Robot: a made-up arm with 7 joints.
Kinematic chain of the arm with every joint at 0, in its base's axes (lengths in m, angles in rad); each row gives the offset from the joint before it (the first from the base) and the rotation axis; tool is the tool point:
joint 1: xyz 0 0 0.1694 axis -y
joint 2: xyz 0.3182 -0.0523 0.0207 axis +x
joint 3: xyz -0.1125 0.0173 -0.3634 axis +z
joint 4: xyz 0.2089 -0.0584 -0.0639 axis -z
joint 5: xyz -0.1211 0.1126 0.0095 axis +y
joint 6: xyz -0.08 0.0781 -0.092 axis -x
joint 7: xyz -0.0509 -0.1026 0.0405 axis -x
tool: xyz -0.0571 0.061 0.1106
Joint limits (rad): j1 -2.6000..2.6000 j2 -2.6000..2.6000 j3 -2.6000..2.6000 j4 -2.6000..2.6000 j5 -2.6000..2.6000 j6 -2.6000..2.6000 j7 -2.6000..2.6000
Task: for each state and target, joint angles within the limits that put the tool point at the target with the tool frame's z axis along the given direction. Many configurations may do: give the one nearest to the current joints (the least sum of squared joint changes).
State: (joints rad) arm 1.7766 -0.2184 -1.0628 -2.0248 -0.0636 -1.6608 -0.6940
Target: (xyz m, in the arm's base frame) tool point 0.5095 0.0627 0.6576 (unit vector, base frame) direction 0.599 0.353 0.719
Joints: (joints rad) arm 2.5514 0.2867 -1.2788 -1.4714 0.0817 -2.2805 -0.9539
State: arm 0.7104 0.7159 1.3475 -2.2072 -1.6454 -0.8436 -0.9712
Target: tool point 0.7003 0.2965 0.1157 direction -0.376 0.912 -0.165
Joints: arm 0.8041 0.2110 1.0459 -2.3668 -1.2587 -0.7476 -0.9477
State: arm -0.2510 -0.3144 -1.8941 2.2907 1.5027 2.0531 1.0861
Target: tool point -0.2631 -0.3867 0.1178 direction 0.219 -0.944 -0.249
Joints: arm -0.7199 -0.0086 -2.3051 2.4266 1.5165 2.0962 1.3996
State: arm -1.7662 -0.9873 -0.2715 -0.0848 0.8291 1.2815 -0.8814
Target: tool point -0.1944 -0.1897 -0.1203 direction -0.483 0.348 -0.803
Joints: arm -1.4306 -1.2009 -0.1854 -0.4997 1.4482 1.2269 -0.7952
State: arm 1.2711 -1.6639 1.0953 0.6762 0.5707 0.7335 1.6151
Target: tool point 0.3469 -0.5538 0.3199 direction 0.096 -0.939 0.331
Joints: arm 1.6556 -1.3819 0.8800 0.9304 -0.3302 1.1780 2.0022
